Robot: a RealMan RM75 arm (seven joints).
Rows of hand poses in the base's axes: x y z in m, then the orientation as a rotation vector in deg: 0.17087, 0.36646, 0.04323, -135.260, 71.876, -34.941; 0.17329, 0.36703, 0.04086, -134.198, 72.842, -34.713; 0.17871, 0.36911, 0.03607, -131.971, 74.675, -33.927; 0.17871, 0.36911, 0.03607, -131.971, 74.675, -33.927; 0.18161, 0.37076, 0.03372, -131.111, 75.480, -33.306; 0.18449, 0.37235, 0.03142, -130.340, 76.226, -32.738; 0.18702, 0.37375, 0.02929, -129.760, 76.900, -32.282; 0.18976, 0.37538, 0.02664, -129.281, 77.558, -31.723; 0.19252, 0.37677, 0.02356, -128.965, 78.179, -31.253
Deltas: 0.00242, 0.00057, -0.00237, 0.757, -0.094, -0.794; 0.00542, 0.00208, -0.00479, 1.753, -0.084, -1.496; 0.00000, 0.00000, 0.00000, 0.000, 0.000, 0.000; 0.00290, 0.00165, -0.00235, 0.808, 0.171, -0.591; 0.00288, 0.00159, -0.00230, 0.720, 0.173, -0.548; 0.00253, 0.00140, -0.00213, 0.530, 0.189, -0.486; 0.00274, 0.00163, -0.00265, 0.505, 0.289, -0.436; 0.00276, 0.00139, -0.00308, 0.342, 0.314, -0.396
